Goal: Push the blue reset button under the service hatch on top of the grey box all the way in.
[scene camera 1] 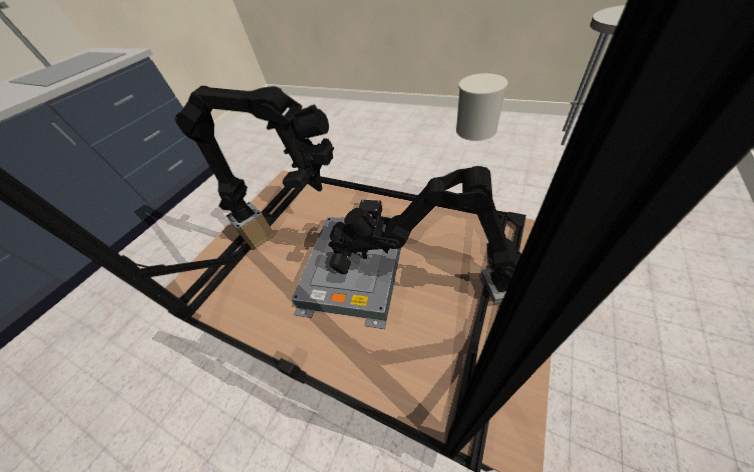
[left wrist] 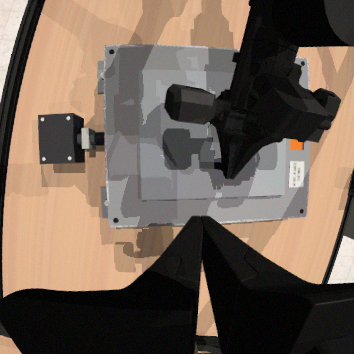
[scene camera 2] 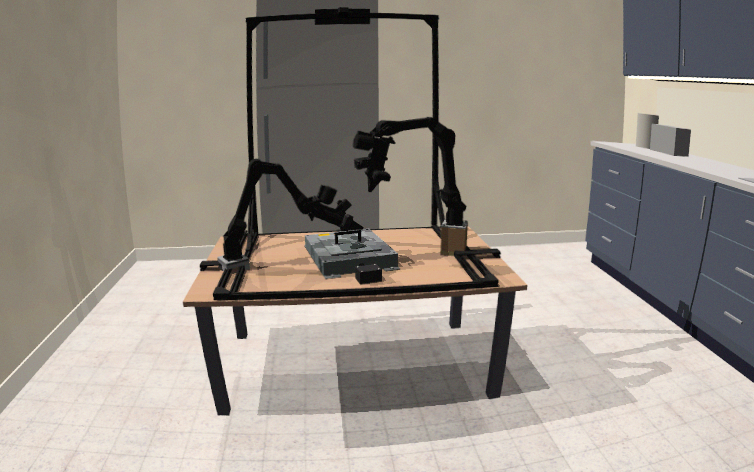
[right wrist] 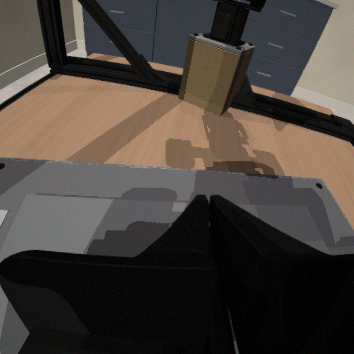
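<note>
The grey box (scene camera 1: 383, 292) (scene camera 2: 333, 266) (left wrist: 122, 192) (right wrist: 100, 180) lies on the table, with the flat hatch (scene camera 1: 356, 282) (left wrist: 155, 187) (right wrist: 55, 220) closed on its top. A black handle (scene camera 2: 348, 232) stands on the hatch; it is mostly hidden in the left wrist view. The blue reset button does not show. My right gripper (scene camera 2: 360, 227) (left wrist: 227, 177) (right wrist: 206, 203) is shut and empty, its tips low over the hatch, close beside the end of the handle; whether they touch is hidden. My left gripper (scene camera 1: 318, 187) (scene camera 2: 371, 189) (left wrist: 199, 223) is shut and empty, high above the table.
A small black box (scene camera 1: 370, 207) (scene camera 2: 368, 273) (left wrist: 59, 139) sits beside the grey box, joined to it by a short connector. A wooden block (scene camera 1: 257, 230) (scene camera 2: 453, 239) (right wrist: 212, 75) carries the left arm. Black frame rails and posts surround the table.
</note>
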